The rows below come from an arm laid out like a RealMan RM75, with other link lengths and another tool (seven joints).
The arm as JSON. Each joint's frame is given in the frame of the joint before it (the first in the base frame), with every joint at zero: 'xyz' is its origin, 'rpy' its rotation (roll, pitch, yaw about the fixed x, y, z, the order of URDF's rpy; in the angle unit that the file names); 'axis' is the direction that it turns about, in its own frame. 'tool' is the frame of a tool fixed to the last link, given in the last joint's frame.
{
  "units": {
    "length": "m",
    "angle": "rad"
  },
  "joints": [
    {
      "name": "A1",
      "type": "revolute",
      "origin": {
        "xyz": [
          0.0,
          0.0,
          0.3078
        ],
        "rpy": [
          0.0,
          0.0,
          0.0
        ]
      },
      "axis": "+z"
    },
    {
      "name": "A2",
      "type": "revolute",
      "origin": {
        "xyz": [
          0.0,
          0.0,
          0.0
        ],
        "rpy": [
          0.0,
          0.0,
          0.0
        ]
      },
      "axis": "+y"
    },
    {
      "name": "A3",
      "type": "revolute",
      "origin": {
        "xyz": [
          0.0,
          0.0,
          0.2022
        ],
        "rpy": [
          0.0,
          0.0,
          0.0
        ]
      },
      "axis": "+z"
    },
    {
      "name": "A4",
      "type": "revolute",
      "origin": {
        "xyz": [
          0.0,
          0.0,
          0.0
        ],
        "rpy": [
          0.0,
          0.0,
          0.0
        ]
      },
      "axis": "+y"
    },
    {
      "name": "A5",
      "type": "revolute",
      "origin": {
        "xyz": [
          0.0,
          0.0,
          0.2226
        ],
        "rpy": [
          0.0,
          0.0,
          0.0
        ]
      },
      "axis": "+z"
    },
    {
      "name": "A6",
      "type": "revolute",
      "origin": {
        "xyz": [
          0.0,
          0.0,
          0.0
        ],
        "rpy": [
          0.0,
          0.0,
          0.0
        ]
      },
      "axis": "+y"
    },
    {
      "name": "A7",
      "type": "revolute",
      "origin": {
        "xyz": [
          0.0,
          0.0,
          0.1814
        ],
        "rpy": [
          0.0,
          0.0,
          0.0
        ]
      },
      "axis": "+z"
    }
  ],
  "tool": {
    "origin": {
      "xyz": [
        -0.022,
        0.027,
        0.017
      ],
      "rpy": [
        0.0,
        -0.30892,
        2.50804
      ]
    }
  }
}
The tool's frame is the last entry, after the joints.
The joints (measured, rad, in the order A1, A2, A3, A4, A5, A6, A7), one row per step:
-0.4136 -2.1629 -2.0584 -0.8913 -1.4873 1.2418 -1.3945
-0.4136 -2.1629 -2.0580 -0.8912 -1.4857 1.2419 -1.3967
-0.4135 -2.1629 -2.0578 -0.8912 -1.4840 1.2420 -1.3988
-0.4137 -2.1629 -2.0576 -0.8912 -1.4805 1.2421 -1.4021
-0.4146 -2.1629 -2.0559 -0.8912 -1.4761 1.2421 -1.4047
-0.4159 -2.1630 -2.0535 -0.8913 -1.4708 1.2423 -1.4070
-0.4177 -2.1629 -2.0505 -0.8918 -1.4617 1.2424 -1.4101
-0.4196 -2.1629 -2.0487 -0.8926 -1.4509 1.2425 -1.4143
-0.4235 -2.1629 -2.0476 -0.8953 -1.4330 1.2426 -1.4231
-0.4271 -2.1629 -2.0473 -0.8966 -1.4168 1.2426 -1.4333
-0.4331 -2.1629 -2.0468 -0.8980 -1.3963 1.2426 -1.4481
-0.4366 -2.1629 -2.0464 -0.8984 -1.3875 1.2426 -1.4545
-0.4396 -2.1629 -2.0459 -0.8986 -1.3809 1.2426 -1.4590
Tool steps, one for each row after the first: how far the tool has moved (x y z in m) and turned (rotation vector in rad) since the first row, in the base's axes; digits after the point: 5 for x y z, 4 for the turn. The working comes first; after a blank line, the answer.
Tool pose at each row, in the base's axes (x y z in m, rotation vector in rad; the steps are taken from these numbers as rounded here):
-0.16167 0.34253 0.01235 -1.0395 1.8989 0.4696
-0.16182 0.34231 0.01210 -1.0422 1.8995 0.4688
-0.16203 0.34210 0.01191 -1.0447 1.9001 0.4684
-0.16237 0.34180 0.01155 -1.0485 1.9019 0.4678
-0.16251 0.34137 0.01079 -1.0509 1.9066 0.4661
-0.16255 0.34082 0.00979 -1.0526 1.9132 0.4636
-0.16294 0.34008 0.00846 -1.0546 1.9240 0.4612
-0.16358 0.33941 0.00725 -1.0577 1.9348 0.4599
-0.16432 0.33887 0.00595 -1.0625 1.9508 0.4591
-0.16518 0.33833 0.00477 -1.0706 1.9629 0.4584
-0.16578 0.33784 0.00328 -1.0817 1.9779 0.4566
-0.16576 0.33774 0.00258 -1.0858 1.9847 0.4553
-0.16563 0.33769 0.00202 -1.0882 1.9904 0.4540

-0.00015 -0.00022 -0.00025 -0.0020 0.0004 0.0014
-0.00036 -0.00043 -0.00044 -0.0038 0.0010 0.0028
-0.00070 -0.00073 -0.00080 -0.0067 0.0026 0.0048
-0.00084 -0.00116 -0.00156 -0.0108 0.0060 0.0047
-0.00088 -0.00171 -0.00256 -0.0158 0.0105 0.0034
-0.00127 -0.00245 -0.00389 -0.0225 0.0186 0.0015
-0.00191 -0.00312 -0.00510 -0.0292 0.0274 0.0007
-0.00265 -0.00366 -0.00640 -0.0386 0.0408 0.0002
-0.00351 -0.00420 -0.00758 -0.0479 0.0515 0.0028
-0.00411 -0.00469 -0.00907 -0.0605 0.0643 0.0064
-0.00409 -0.00479 -0.00977 -0.0660 0.0699 0.0072
-0.00396 -0.00484 -0.01033 -0.0702 0.0743 0.0071

